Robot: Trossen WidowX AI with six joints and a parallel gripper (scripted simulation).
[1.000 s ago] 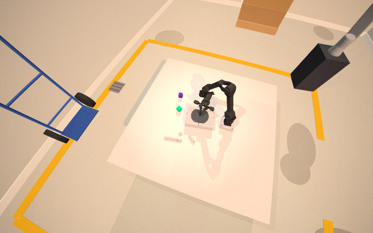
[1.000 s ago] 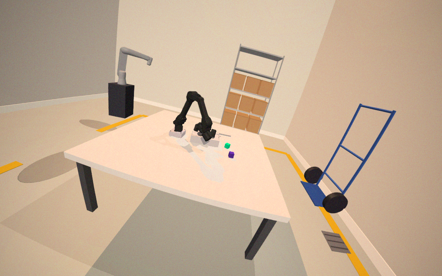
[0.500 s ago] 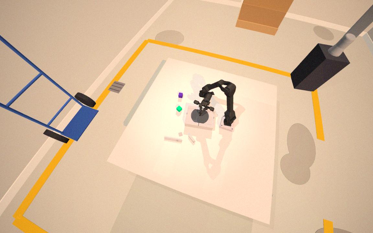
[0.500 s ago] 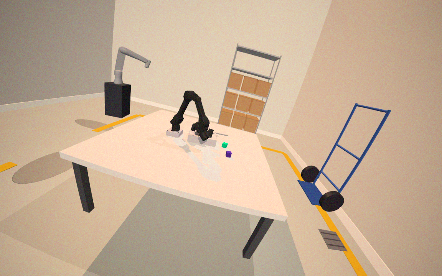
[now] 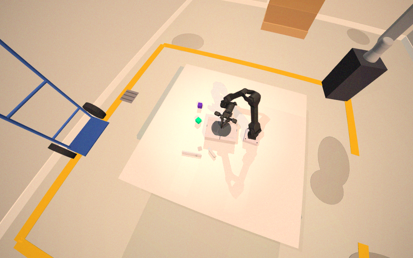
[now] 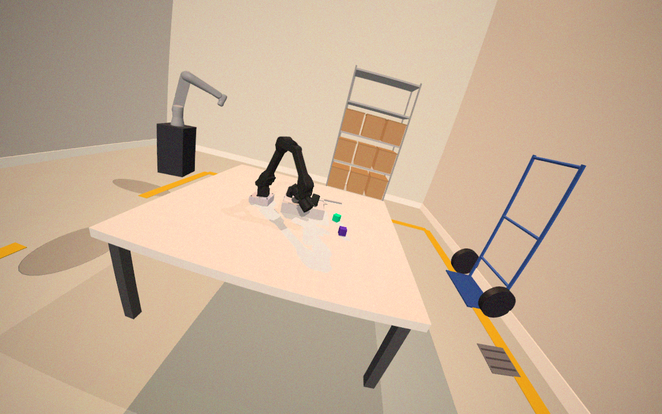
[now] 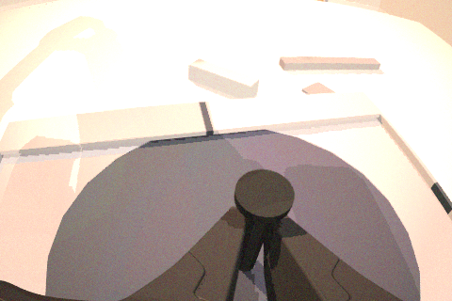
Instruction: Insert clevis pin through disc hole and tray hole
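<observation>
My gripper tip is now 1 cm above the clevis pin. From my gripper tip the other things lie so: pale rimmed tray (4 cm below, 1 cm behind); then aluminium disc (2 cm below); then green cube (20 cm ahead, 6 cm to the right, 6 cm below).
</observation>
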